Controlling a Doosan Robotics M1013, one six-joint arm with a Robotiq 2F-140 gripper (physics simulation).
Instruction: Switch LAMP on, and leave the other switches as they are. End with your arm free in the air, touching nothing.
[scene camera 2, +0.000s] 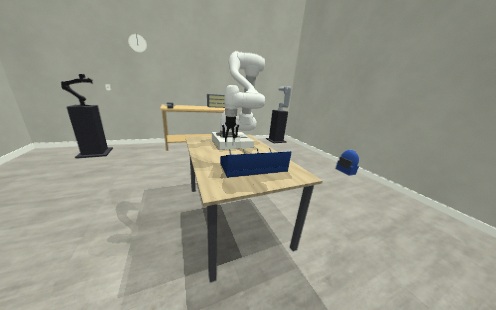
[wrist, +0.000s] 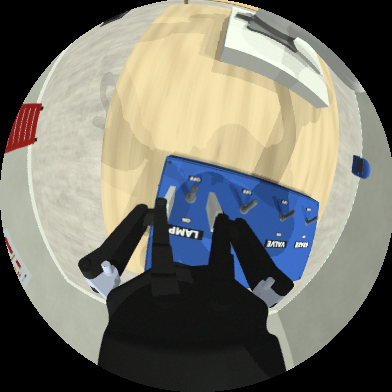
In view: the gripper (wrist: 190, 197) and a blue switch panel (scene camera 2: 235, 165).
The blue switch panel is seen too in the wrist view (wrist: 288, 241).
